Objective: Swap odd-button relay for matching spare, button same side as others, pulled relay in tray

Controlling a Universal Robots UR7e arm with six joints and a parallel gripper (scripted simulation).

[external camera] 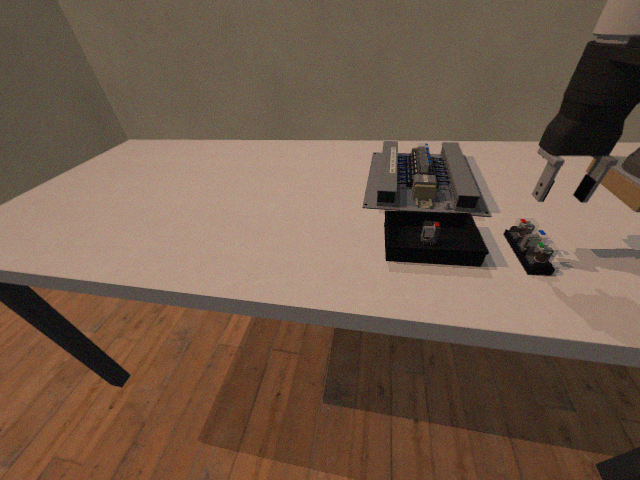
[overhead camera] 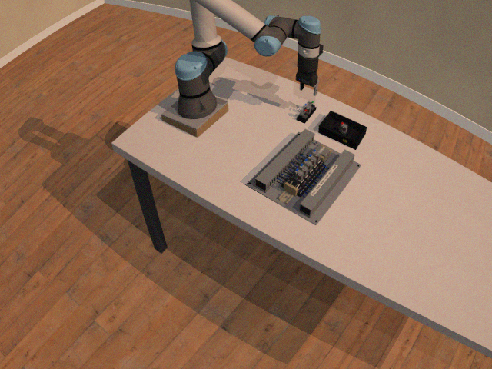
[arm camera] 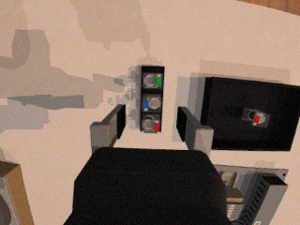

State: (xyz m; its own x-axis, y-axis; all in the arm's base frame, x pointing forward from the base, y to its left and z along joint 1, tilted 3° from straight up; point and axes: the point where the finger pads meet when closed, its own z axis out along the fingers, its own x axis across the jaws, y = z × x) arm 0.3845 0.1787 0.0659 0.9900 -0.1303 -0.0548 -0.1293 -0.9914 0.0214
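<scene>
Right now the green-button relay is 3 cm to the left of my hand and 10 cm below it. Also, from my hand: black tray: 16 cm ahead, 4 cm to the right, 12 cm below; black spare holder: 12 cm below.
</scene>
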